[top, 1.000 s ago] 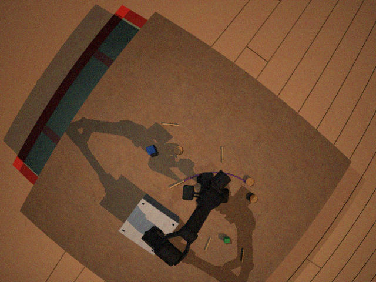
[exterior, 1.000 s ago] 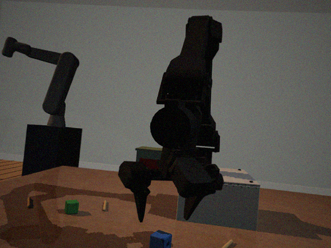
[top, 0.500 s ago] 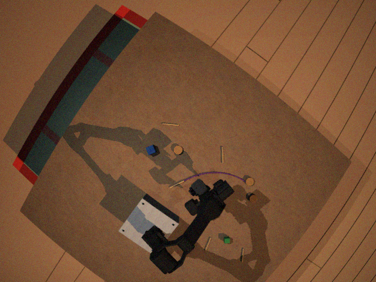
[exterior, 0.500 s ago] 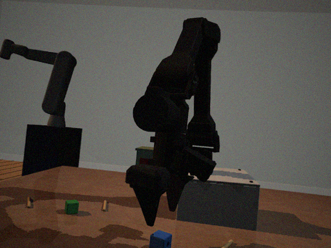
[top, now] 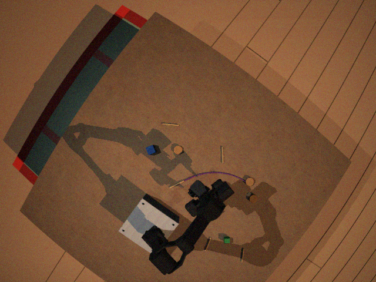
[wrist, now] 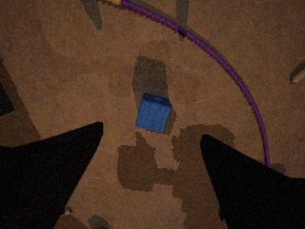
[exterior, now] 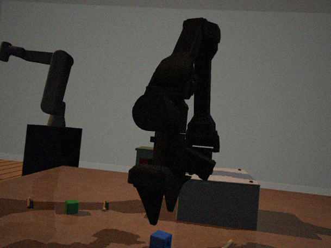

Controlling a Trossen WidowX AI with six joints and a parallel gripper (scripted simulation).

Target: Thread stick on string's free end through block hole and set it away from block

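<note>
Now: the thin wooden stick 50 mm behind my gripper tip, 110 mm to the left of it and 60 mm below it. The rest, counted from my gripper tip: green cube: 90 mm behind, 250 mm to the right, 50 mm below; then round wooden button: 180 mm ahead, 120 mm to the right, 50 mm below.
</note>
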